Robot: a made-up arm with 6 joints. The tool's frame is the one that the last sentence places.
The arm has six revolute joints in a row. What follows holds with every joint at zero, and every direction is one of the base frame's.
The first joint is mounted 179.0 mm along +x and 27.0 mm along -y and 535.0 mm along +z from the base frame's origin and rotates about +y.
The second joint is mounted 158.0 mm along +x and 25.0 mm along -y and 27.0 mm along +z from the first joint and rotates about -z.
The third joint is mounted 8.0 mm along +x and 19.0 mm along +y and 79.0 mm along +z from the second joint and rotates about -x.
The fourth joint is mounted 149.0 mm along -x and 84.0 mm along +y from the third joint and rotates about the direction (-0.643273, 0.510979, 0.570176).
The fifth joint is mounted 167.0 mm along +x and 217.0 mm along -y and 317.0 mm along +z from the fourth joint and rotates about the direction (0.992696, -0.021, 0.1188).
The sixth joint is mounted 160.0 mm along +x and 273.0 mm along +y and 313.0 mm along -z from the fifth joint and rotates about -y.
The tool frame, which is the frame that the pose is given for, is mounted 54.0 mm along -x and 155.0 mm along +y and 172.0 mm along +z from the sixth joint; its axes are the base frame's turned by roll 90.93, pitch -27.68 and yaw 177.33 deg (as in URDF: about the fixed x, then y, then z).
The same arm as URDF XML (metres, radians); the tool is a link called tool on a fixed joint. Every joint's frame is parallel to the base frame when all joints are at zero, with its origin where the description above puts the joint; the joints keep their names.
<robot name="arm">
<link name="base"/>
<link name="link1"/>
<link name="link2"/>
<link name="link3"/>
<link name="link4"/>
<link name="link5"/>
<link name="link6"/>
<link name="tool"/>
<joint name="joint 1" type="continuous"><parent link="base"/><child link="link1"/><origin xyz="0.179 -0.027 0.535" rpy="0 0 0"/><axis xyz="0 1 0"/></joint>
<joint name="joint 2" type="continuous"><parent link="link1"/><child link="link2"/><origin xyz="0.158 -0.025 0.027" rpy="0 0 0"/><axis xyz="0 0 -1"/></joint>
<joint name="joint 3" type="continuous"><parent link="link2"/><child link="link3"/><origin xyz="0.008 0.019 0.079" rpy="0 0 0"/><axis xyz="-1 0 0"/></joint>
<joint name="joint 4" type="continuous"><parent link="link3"/><child link="link4"/><origin xyz="-0.149 0.084 0" rpy="0 0 0"/><axis xyz="-0.643273 0.510979 0.570176"/></joint>
<joint name="joint 5" type="continuous"><parent link="link4"/><child link="link5"/><origin xyz="0.167 -0.217 0.317" rpy="0 0 0"/><axis xyz="0.992696 -0.021 0.1188"/></joint>
<joint name="joint 6" type="continuous"><parent link="link5"/><child link="link6"/><origin xyz="0.16 0.273 -0.313" rpy="0 0 0"/><axis xyz="0 -1 0"/></joint>
<joint name="tool_joint" type="fixed"><parent link="link6"/><child link="tool"/><origin xyz="-0.054 0.155 0.172" rpy="1.587 -0.4831 3.095"/></joint>
</robot>

